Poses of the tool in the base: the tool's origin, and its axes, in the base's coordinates. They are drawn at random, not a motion.
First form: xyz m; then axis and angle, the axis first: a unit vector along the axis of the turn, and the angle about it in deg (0 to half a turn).
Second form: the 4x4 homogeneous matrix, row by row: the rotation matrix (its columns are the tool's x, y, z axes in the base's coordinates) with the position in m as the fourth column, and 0 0 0 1 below. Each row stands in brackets. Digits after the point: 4 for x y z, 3 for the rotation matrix.
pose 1, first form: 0.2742 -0.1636 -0.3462 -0.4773 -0.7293 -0.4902 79.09
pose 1, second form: [[0.374 0.764 -0.526 0.2742], [-0.199 0.620 0.759 -0.1636], [0.906 -0.179 0.384 -0.3462], [0 0 0 1]]
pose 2, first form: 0.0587 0.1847 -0.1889 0.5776 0.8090 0.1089 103.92
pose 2, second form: [[0.173 0.474 0.863 0.0587], [0.685 0.571 -0.451 0.1847], [-0.707 0.670 -0.226 -0.1889], [0 0 0 1]]
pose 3, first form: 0.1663 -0.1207 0.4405 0.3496 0.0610 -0.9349 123.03
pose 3, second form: [[-0.356 0.817 -0.454 0.1663], [-0.751 -0.539 -0.381 -0.1207], [-0.556 0.205 0.805 0.4405], [0 0 0 1]]
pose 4, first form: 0.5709 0.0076 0.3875 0.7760 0.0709 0.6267 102.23
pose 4, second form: [[0.518 -0.546 0.659 0.5709], [0.679 -0.206 -0.705 0.0076], [0.520 0.812 0.264 0.3875], [0 0 0 1]]
